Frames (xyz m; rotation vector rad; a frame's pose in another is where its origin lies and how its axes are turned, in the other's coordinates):
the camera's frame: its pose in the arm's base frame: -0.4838 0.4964 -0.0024 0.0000 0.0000 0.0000
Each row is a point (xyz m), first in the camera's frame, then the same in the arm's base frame.
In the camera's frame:
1: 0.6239 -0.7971 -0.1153
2: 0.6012 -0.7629 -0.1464
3: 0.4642 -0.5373 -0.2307
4: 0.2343 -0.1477 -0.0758
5: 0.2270 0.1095 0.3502
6: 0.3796 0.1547 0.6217
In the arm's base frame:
1: 0.1401 -0.3007 -0.1177
2: 0.1174 -0.2665 -0.1488
3: -0.0196 -0.0409 -0.2331
4: -0.2495 0.3487 -0.0782
5: -0.2568 0.6059 0.3478
6: -0.1042 0.6511 0.6193

